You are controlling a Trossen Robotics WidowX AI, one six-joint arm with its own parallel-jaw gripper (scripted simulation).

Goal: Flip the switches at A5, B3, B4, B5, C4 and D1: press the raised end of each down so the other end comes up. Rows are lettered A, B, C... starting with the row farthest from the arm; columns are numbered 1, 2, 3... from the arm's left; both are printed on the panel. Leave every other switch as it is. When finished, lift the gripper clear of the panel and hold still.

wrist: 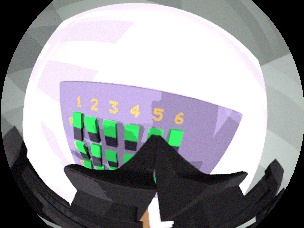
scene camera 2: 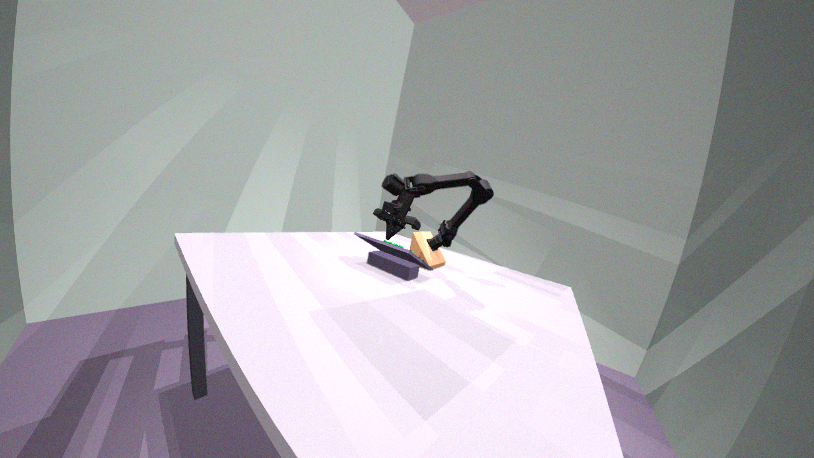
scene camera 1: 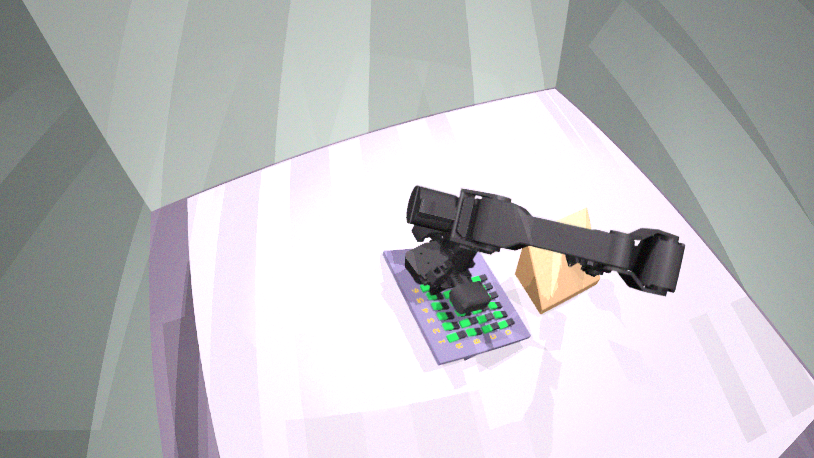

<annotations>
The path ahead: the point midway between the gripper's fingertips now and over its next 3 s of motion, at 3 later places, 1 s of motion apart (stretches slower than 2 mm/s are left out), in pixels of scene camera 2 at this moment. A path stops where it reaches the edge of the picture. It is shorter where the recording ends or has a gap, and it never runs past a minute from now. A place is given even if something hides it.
My gripper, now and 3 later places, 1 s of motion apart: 386,239; 386,241; 386,240; 404,240
</annotations>
